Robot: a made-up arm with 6 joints. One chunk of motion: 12 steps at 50 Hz.
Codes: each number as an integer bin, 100 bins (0 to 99) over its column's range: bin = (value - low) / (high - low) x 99, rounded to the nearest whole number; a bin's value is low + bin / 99 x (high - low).
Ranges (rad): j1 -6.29..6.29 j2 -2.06..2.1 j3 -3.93..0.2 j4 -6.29..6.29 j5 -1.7..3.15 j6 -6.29..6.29
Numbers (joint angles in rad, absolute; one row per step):
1: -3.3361 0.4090 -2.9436 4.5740 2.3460 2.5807
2: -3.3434 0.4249 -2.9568 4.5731 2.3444 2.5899
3: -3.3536 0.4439 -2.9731 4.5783 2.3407 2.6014
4: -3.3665 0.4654 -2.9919 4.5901 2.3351 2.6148
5: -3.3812 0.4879 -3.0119 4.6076 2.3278 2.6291
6: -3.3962 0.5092 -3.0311 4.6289 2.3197 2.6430
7: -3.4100 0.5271 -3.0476 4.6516 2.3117 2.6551
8: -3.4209 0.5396 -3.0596 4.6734 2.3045 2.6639
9: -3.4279 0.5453 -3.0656 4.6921 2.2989 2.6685
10: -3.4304 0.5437 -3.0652 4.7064 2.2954 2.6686
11: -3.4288 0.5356 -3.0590 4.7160 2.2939 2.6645
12: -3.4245 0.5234 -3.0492 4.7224 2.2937 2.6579
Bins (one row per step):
1: 23 59 24 85 83 70
2: 23 59 23 85 83 70
3: 23 60 23 86 82 70
4: 23 60 22 86 82 70
5: 23 61 22 86 82 70
6: 23 61 22 86 82 70
7: 23 62 21 86 82 70
8: 23 62 21 86 82 70
9: 23 62 21 86 82 71
10: 23 62 21 87 82 71
11: 23 62 21 87 82 70
12: 23 61 21 87 82 70

